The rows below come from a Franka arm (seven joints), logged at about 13 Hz.
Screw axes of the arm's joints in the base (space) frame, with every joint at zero. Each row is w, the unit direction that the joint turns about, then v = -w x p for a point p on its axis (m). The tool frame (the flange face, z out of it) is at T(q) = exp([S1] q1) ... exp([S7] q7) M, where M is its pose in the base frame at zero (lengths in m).
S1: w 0 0 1 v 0 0 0
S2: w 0 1 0 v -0.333 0 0
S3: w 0 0 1 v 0 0 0
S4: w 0 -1 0 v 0.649 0 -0.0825
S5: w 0 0 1 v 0 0 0
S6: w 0 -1 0 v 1.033 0 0
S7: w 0 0 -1 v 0 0.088 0
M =
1 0 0 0.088
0 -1 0 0
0 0 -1 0.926
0 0 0 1
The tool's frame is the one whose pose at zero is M.
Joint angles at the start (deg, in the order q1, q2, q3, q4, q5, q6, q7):
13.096, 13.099, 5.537, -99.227, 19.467, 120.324, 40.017
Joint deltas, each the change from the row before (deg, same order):
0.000, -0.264, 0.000, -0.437, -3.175, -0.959, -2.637
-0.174, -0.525, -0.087, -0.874, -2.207, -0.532, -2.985
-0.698, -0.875, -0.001, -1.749, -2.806, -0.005, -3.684
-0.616, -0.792, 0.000, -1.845, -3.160, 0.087, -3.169
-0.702, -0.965, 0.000, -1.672, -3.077, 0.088, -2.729
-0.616, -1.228, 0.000, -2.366, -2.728, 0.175, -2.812
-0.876, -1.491, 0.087, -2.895, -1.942, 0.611, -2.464
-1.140, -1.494, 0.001, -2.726, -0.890, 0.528, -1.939
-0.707, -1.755, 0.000, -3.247, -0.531, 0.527, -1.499
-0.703, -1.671, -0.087, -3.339, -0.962, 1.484, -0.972
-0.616, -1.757, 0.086, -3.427, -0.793, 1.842, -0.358
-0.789, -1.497, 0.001, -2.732, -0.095, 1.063, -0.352
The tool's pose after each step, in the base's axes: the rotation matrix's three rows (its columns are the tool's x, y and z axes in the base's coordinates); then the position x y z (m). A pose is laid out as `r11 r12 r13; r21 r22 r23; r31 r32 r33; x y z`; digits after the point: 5 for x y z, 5 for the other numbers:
0.89973 -0.43432 0.04292; -0.42687 -0.85525 0.29381; -0.09090 -0.28267 -0.95490; 0.60124 0.21309 0.45912
0.92586 -0.37609 0.03671; -0.37241 -0.89171 0.25722; -0.06400 -0.25182 -0.96565; 0.59808 0.20771 0.45607
0.95052 -0.30870 0.03489; -0.30896 -0.92758 0.21010; -0.03250 -0.21048 -0.97706; 0.59419 0.19630 0.45030
0.96919 -0.24419 0.03222; -0.24619 -0.95639 0.15720; -0.00757 -0.16029 -0.98704; 0.58985 0.18546 0.44303
0.98180 -0.18667 0.03507; -0.18940 -0.97607 0.10685; 0.01429 -0.11155 -0.99366; 0.58573 0.17393 0.43920
0.99128 -0.12820 0.03062; -0.12984 -0.98974 0.05968; 0.02265 -0.06313 -0.99775; 0.57840 0.16304 0.43263
0.99616 -0.08364 0.02586; -0.08428 -0.99613 0.02480; 0.02368 -0.02689 -0.99936; 0.56948 0.15084 0.42517
0.99791 -0.06203 0.01810; -0.06214 -0.99805 0.00587; 0.01770 -0.00698 -0.99982; 0.56114 0.13643 0.41891
0.99906 -0.04311 0.00414; -0.04308 -0.99903 -0.00876; 0.00452 0.00858 -0.99995; 0.54880 0.12626 0.41089
0.99953 -0.03042 0.00453; -0.03029 -0.99921 -0.02590; 0.00532 0.02575 -0.99965; 0.53765 0.11553 0.40263
0.99964 -0.02483 0.01017; -0.02442 -0.99895 -0.03874; 0.01112 0.03848 -0.99920; 0.52559 0.10766 0.39489
0.99950 -0.03065 0.00726; -0.03032 -0.99863 -0.04276; 0.00856 0.04251 -0.99906; 0.51536 0.09836 0.38883

